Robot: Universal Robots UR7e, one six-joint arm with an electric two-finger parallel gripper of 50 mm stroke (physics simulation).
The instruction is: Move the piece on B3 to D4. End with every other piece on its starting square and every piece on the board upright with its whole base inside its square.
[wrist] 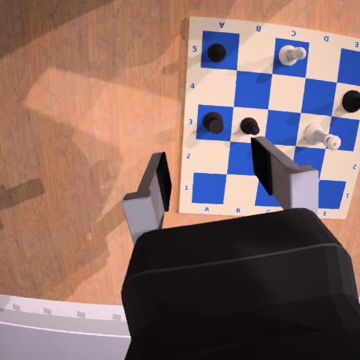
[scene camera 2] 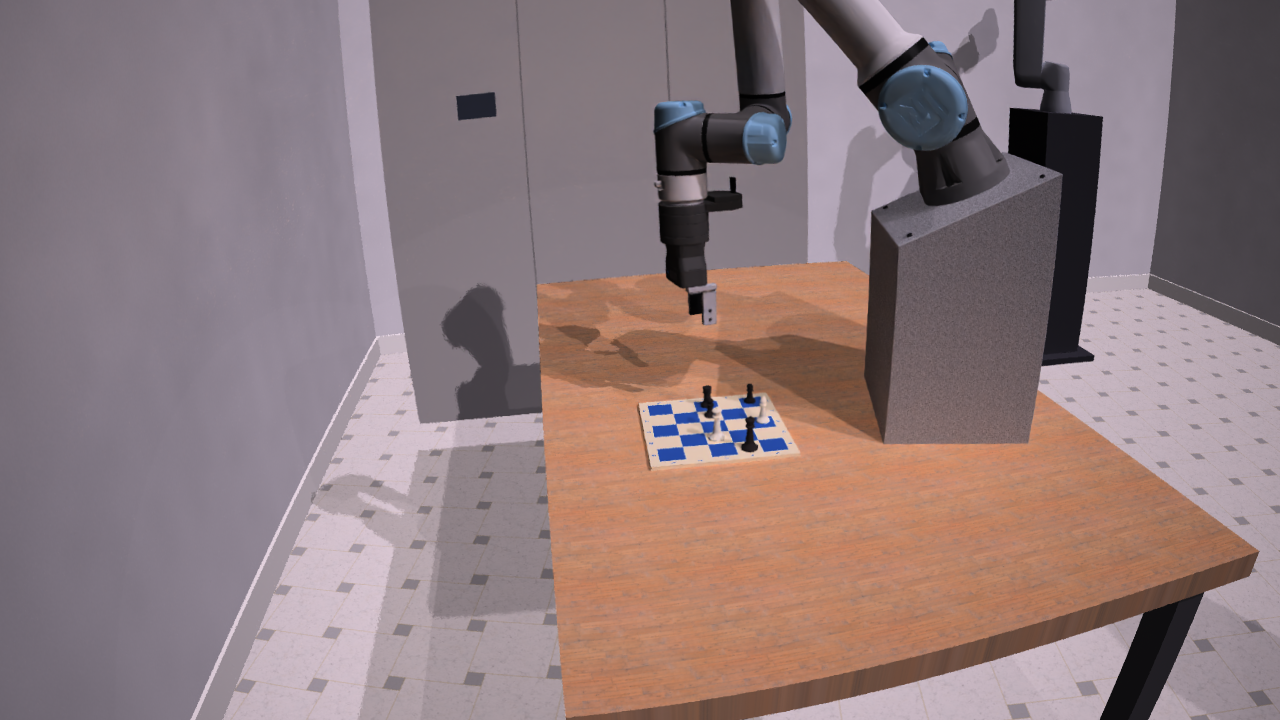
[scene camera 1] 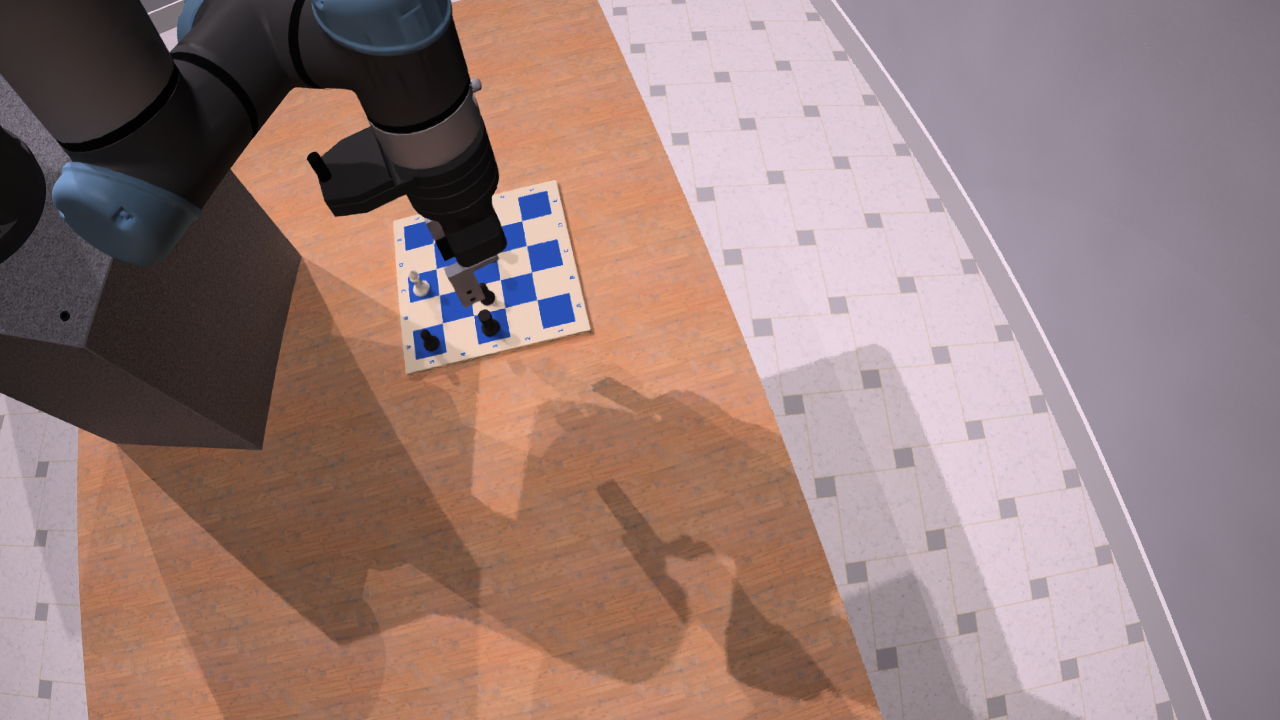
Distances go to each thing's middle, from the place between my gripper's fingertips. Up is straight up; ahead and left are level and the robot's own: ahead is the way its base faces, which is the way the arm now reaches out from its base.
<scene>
The chessboard (scene camera 1: 538, 298) lies 9 cm to the left of my hand and 15 cm below it.
</scene>
